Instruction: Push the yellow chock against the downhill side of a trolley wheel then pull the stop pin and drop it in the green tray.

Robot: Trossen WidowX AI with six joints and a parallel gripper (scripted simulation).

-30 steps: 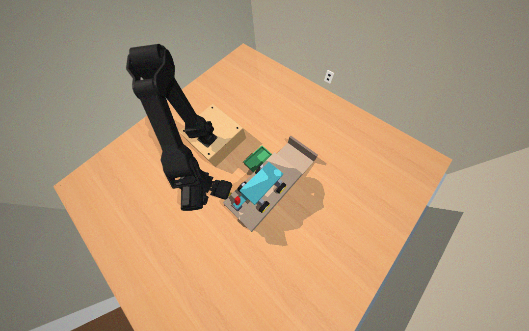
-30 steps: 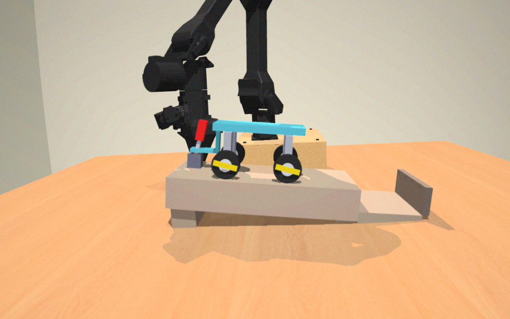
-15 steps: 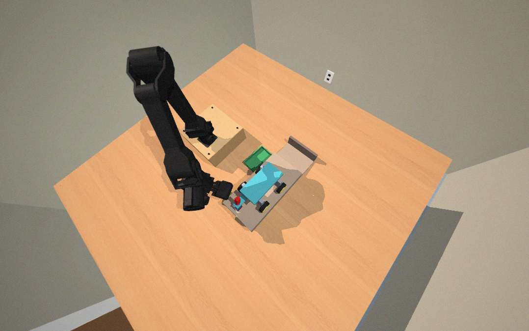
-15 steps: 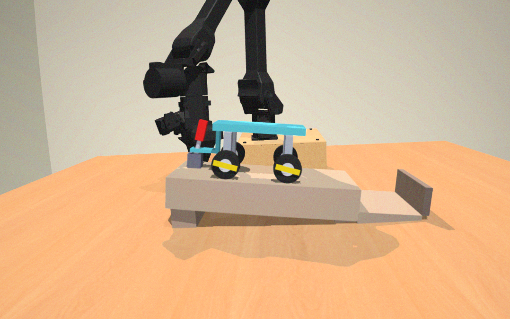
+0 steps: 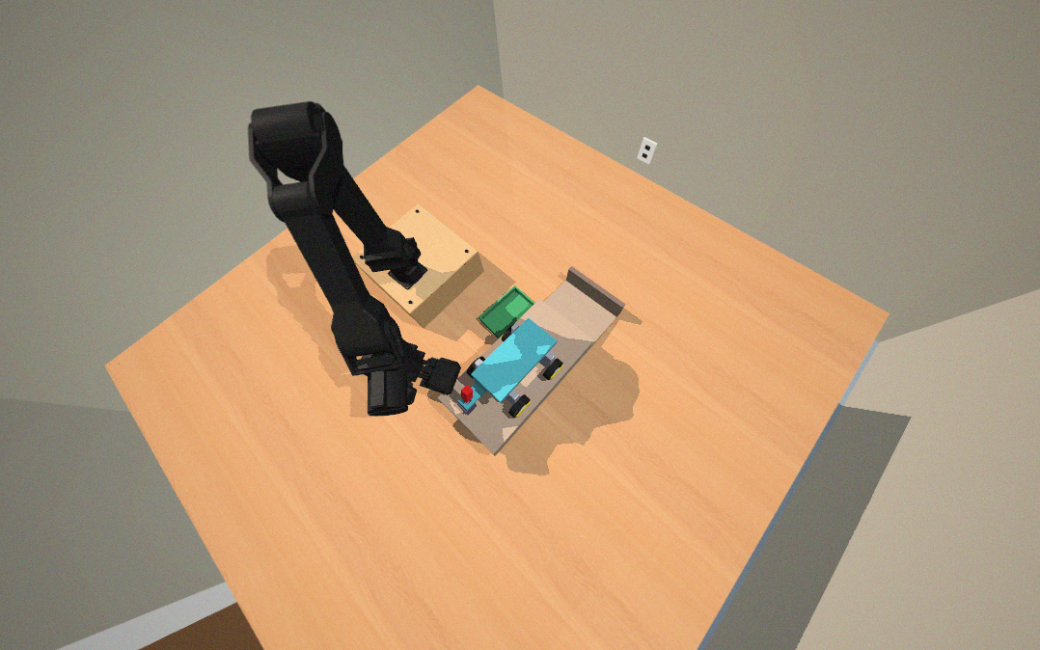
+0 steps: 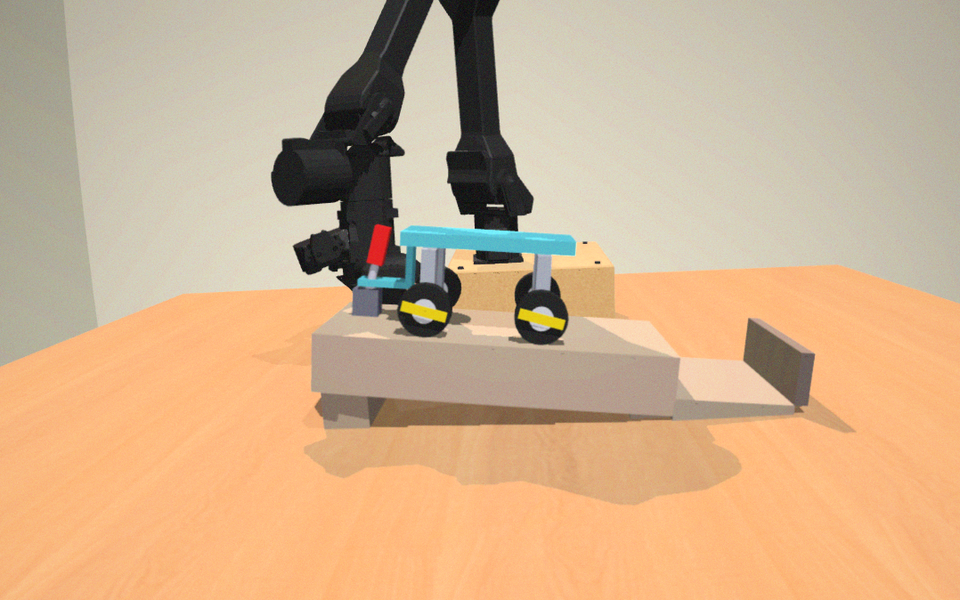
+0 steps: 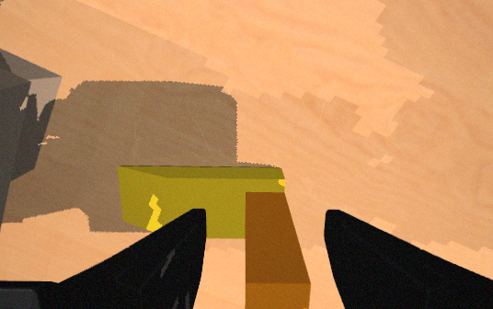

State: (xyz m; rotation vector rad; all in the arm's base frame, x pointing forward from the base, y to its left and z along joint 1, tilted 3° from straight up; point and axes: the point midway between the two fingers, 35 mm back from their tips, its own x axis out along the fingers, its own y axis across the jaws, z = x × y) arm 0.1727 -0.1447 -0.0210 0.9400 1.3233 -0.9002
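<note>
Now: gripper tip 13 cm short of the red-headed stop pin, 10 cm below it and 2 cm to the right of it. The rest, counted from my gripper tip: yellow chock (2 cm ahead, 1 cm to the left, 1 cm below); then ramp (16 cm ahead, 13 cm to the left, 2 cm above); then trolley (16 cm ahead, 12 cm to the left, 8 cm above).
</note>
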